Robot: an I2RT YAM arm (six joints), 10 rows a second.
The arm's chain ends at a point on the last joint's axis. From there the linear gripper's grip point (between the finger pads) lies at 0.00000 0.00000 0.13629 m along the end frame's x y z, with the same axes.
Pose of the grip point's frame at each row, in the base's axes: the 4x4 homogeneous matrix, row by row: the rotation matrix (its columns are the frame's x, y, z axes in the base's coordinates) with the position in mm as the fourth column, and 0 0 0 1 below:
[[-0.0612 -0.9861 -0.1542 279.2], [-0.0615 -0.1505 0.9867 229.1], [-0.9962 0.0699 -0.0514 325.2], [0 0 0 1]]
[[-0.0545 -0.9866 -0.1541 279.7], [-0.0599 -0.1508 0.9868 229.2], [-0.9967 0.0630 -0.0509 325.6], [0 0 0 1]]
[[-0.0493 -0.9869 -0.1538 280.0], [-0.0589 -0.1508 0.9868 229.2], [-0.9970 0.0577 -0.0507 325.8], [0 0 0 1]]
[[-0.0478 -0.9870 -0.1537 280.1], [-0.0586 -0.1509 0.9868 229.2], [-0.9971 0.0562 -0.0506 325.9], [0 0 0 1]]
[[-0.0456 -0.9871 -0.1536 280.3], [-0.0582 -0.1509 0.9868 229.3], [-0.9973 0.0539 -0.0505 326.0], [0 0 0 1]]
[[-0.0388 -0.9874 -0.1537 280.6], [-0.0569 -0.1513 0.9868 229.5], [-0.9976 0.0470 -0.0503 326.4], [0 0 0 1]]
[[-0.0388 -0.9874 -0.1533 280.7], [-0.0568 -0.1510 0.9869 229.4], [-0.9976 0.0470 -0.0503 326.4], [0 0 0 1]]
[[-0.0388 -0.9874 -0.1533 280.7], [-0.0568 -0.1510 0.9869 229.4], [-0.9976 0.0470 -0.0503 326.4], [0 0 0 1]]
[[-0.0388 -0.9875 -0.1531 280.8], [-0.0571 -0.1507 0.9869 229.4], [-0.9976 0.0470 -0.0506 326.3], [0 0 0 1]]
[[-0.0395 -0.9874 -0.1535 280.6], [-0.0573 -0.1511 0.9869 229.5], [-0.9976 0.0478 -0.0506 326.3], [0 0 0 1]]
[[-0.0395 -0.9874 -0.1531 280.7], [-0.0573 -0.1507 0.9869 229.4], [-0.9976 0.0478 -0.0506 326.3], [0 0 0 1]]
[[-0.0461 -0.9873 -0.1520 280.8], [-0.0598 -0.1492 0.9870 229.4], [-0.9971 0.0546 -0.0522 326.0], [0 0 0 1]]
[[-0.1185 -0.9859 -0.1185 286.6], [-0.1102 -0.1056 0.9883 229.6], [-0.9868 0.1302 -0.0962 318.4], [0 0 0 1]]
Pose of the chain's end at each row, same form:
[[-0.0612 -0.9861 -0.1542 300.2], [-0.0615 -0.1505 0.9867 94.6], [-0.9962 0.0699 -0.0514 332.2], [0 0 0 1]]
[[-0.0545 -0.9866 -0.1541 300.7], [-0.0599 -0.1508 0.9868 94.7], [-0.9967 0.0630 -0.0509 332.5], [0 0 0 1]]
[[-0.0493 -0.9869 -0.1538 301.0], [-0.0589 -0.1508 0.9868 94.7], [-0.9970 0.0577 -0.0507 332.7], [0 0 0 1]]
[[-0.0478 -0.9870 -0.1537 301.0], [-0.0586 -0.1509 0.9868 94.7], [-0.9971 0.0562 -0.0506 332.8], [0 0 0 1]]
[[-0.0456 -0.9871 -0.1536 301.2], [-0.0582 -0.1509 0.9868 94.8], [-0.9973 0.0539 -0.0505 332.9], [0 0 0 1]]
[[-0.0388 -0.9874 -0.1537 301.5], [-0.0569 -0.1513 0.9868 95.0], [-0.9976 0.0470 -0.0503 333.3], [0 0 0 1]]
[[-0.0388 -0.9874 -0.1533 301.6], [-0.0568 -0.1510 0.9869 94.9], [-0.9976 0.0470 -0.0503 333.3], [0 0 0 1]]
[[-0.0388 -0.9874 -0.1533 301.6], [-0.0568 -0.1510 0.9869 94.9], [-0.9976 0.0470 -0.0503 333.3], [0 0 0 1]]
[[-0.0388 -0.9875 -0.1531 301.7], [-0.0571 -0.1507 0.9869 94.9], [-0.9976 0.0470 -0.0506 333.2], [0 0 0 1]]
[[-0.0395 -0.9874 -0.1535 301.5], [-0.0573 -0.1511 0.9869 95.0], [-0.9976 0.0478 -0.0506 333.2], [0 0 0 1]]
[[-0.0395 -0.9874 -0.1531 301.6], [-0.0573 -0.1507 0.9869 94.9], [-0.9976 0.0478 -0.0506 333.2], [0 0 0 1]]
[[-0.0461 -0.9873 -0.1520 301.5], [-0.0598 -0.1492 0.9870 94.9], [-0.9971 0.0546 -0.0522 333.1], [0 0 0 1]]
[[-0.1185 -0.9859 -0.1185 302.8], [-0.1102 -0.1056 0.9883 94.9], [-0.9868 0.1302 -0.0962 331.5], [0 0 0 1]]

